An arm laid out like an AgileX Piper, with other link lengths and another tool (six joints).
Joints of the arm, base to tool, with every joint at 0 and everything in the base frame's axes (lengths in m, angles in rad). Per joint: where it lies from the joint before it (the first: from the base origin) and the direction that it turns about. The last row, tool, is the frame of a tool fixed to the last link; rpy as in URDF.
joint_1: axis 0 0 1 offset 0.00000 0.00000 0.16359
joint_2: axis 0 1 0 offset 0.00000 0.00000 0.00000
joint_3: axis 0 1 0 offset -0.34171 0.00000 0.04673
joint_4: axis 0.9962 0 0.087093 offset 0.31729 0.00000 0.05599
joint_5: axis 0 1 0 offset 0.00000 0.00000 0.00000
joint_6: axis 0.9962 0 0.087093 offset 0.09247 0.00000 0.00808
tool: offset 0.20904 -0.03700 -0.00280 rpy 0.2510 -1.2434 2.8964
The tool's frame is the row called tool.
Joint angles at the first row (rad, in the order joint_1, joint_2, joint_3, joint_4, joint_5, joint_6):
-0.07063, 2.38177, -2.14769, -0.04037, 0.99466, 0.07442
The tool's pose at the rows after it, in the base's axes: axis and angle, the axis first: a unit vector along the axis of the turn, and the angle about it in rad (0 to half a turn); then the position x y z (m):
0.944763, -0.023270, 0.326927, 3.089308, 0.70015, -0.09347, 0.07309
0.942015, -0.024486, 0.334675, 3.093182, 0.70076, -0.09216, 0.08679
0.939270, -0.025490, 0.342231, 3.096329, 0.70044, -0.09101, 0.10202
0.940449, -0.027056, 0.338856, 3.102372, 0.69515, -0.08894, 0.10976
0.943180, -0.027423, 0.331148, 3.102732, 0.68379, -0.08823, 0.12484
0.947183, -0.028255, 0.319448, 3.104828, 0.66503, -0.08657, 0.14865
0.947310, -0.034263, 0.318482, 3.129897, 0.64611, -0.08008, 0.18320
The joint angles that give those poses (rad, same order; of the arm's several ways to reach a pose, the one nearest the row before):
-0.07063, 2.36773, -2.14773, -0.03197, 1.00077, 0.07441
-0.07064, 2.34735, -2.14771, -0.02681, 1.00487, 0.07441
-0.07063, 2.32438, -2.14772, -0.02250, 1.01192, 0.07441
-0.07064, 2.30934, -2.14771, -0.01598, 1.03435, 0.07441
-0.07064, 2.28039, -2.14770, -0.01597, 1.07965, 0.07441
-0.07063, 2.23428, -2.14769, -0.01437, 1.15055, 0.07441
-0.07489, 2.17023, -2.14771, 0.01315, 1.21761, 0.07441

